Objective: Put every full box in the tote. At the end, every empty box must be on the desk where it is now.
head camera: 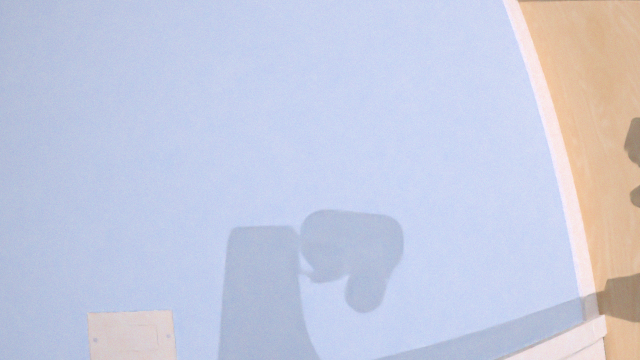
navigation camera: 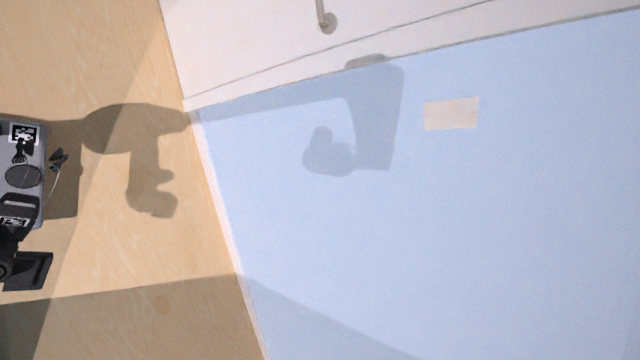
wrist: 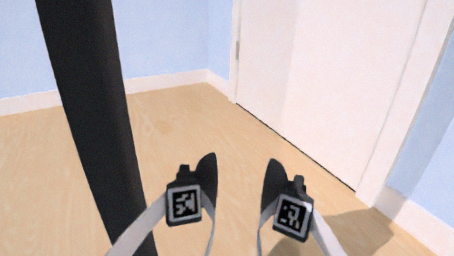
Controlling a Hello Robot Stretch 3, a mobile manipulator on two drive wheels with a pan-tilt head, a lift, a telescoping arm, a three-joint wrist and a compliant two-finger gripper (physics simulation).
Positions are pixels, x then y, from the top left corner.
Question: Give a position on a white door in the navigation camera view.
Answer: At 218, 58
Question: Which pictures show my gripper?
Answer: The navigation camera view and the wrist view only.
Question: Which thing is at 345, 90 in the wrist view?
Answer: A white door.
